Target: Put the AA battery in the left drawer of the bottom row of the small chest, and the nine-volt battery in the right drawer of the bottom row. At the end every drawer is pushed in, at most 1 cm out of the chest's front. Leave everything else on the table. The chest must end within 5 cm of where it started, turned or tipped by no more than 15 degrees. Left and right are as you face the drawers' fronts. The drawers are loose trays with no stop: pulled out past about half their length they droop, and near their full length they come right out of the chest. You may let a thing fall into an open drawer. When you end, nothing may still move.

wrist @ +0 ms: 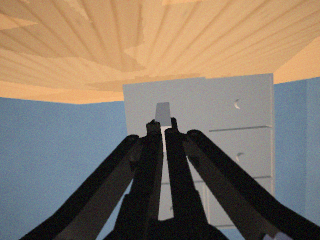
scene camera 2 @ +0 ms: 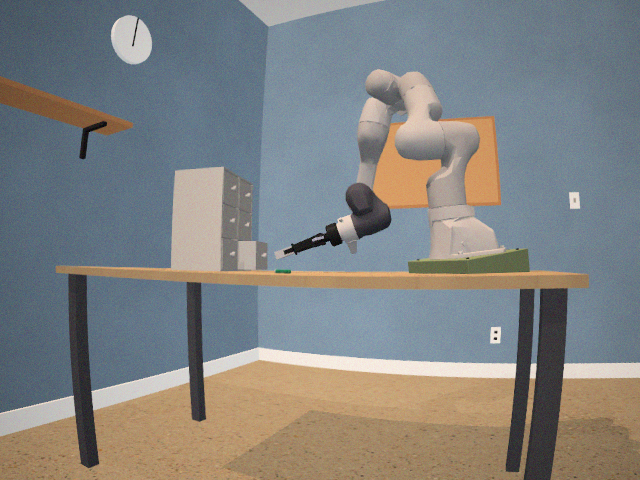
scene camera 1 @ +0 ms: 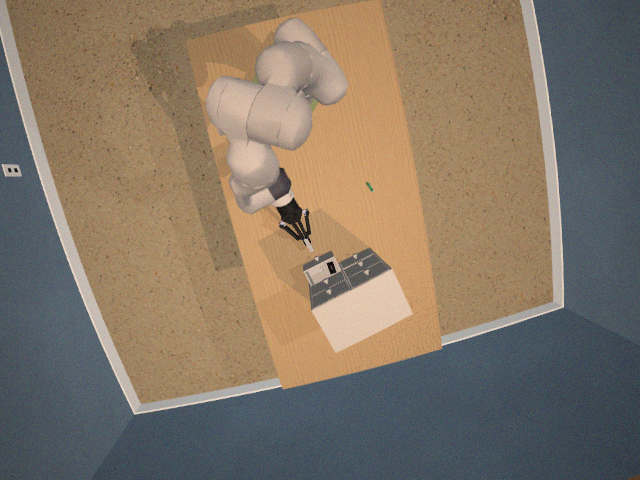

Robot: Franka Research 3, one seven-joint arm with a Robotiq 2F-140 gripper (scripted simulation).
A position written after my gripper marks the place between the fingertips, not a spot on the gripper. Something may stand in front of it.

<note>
In view: my gripper [scene camera 1: 311,249], a grey chest [scene camera 2: 198,202], a drawer [scene camera 2: 252,255] and a drawer [wrist: 256,145].
The grey chest shows as well in scene camera 1 [scene camera 1: 362,311]. My gripper is seen too in the wrist view [wrist: 163,112] and in scene camera 2 [scene camera 2: 276,256].
</note>
